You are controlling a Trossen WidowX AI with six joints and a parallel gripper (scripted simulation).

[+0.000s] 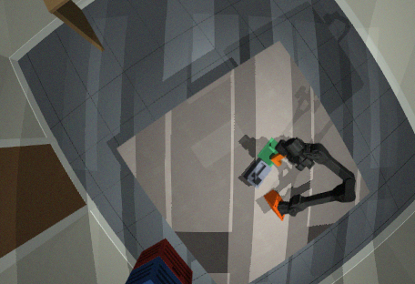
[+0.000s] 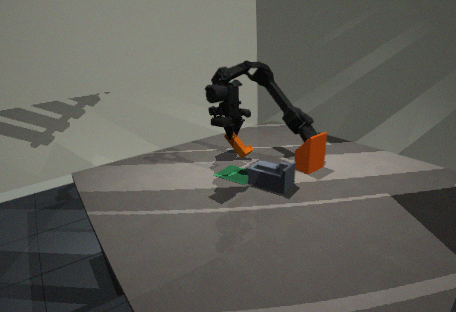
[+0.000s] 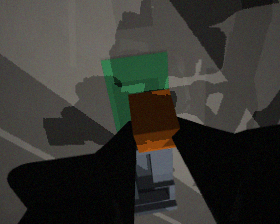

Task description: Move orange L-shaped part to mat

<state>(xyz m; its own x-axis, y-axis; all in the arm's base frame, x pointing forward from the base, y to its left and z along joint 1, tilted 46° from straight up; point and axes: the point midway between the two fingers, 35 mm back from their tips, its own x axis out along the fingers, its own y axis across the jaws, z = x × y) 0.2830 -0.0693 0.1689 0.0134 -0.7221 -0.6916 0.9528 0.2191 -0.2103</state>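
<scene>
The green mat is 160 mm below my gripper tip, 20 mm to the left of it and 10 mm behind it. The rest, counted from my gripper tip: orange L-shaped part 30 mm to the left, 30 mm below, 20 mm behind.
</scene>
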